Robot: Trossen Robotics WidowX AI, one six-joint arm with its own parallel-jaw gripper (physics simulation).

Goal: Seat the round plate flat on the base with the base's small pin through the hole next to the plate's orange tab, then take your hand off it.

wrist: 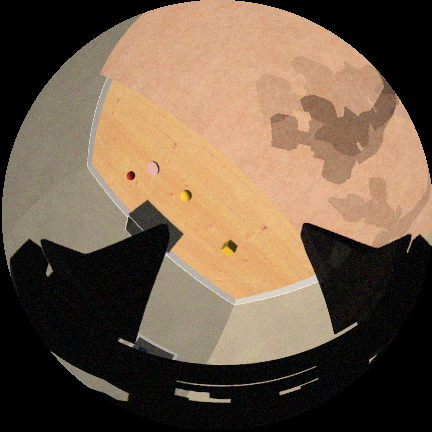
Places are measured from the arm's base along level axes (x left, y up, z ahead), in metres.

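Pixels of known places: gripper, fingertip midpoint: (237, 230).
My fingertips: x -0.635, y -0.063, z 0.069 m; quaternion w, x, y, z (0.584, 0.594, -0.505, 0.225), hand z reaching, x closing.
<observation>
Behind a point stands the place of what it marks.
My gripper (237, 230) @[x -0.635, y -0.063, z 0.069 m] is open, with its two black fingers wide apart at the lower left and lower right of the wrist view and nothing between them. The round plate with its orange tab and the base with its small pin do not show in this view, so how they sit to each other cannot be told. A small pink disc (153, 168) lies on the wood-coloured surface, left of the middle; no orange tab or hole can be made out on it.
A red ball (130, 175), a yellow ball (186, 195) and a yellow cube (229, 248) are on the wood-coloured surface (210, 175). A dark box (150, 214) stands at its grey edge, partly behind the left finger. A salmon-coloured surface (200, 65) @[x -0.505, y -0.274, z -0.128 m] with brownish shadows fills the upper right.
</observation>
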